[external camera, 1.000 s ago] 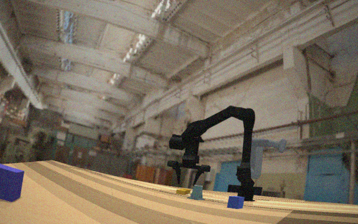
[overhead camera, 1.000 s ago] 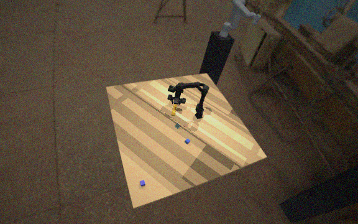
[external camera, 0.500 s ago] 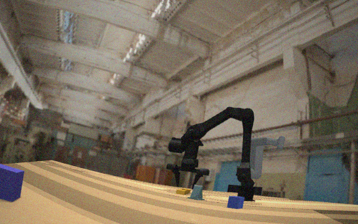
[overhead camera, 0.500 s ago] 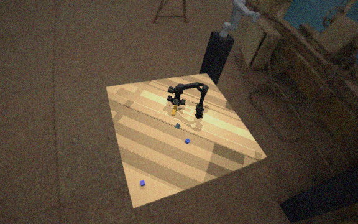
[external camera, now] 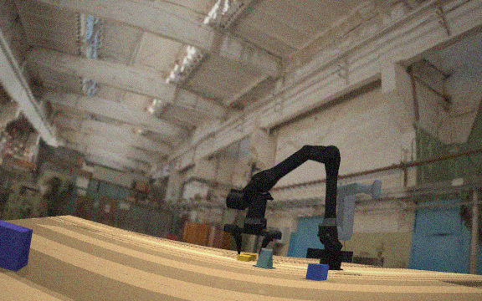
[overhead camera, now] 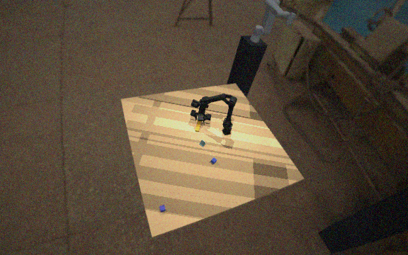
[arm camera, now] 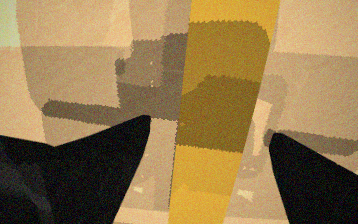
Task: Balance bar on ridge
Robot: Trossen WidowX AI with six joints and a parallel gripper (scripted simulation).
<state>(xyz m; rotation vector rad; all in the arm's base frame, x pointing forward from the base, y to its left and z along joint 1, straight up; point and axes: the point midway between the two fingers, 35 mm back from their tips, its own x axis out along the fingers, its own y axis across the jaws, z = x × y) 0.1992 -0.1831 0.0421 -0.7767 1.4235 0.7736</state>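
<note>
My gripper tip is 1 cm short of the yellow bar and 2 cm to the right of it. The rest, counted from my gripper tip: blue cube: 54 cm ahead, 68 cm to the left, 1 cm above.
</note>
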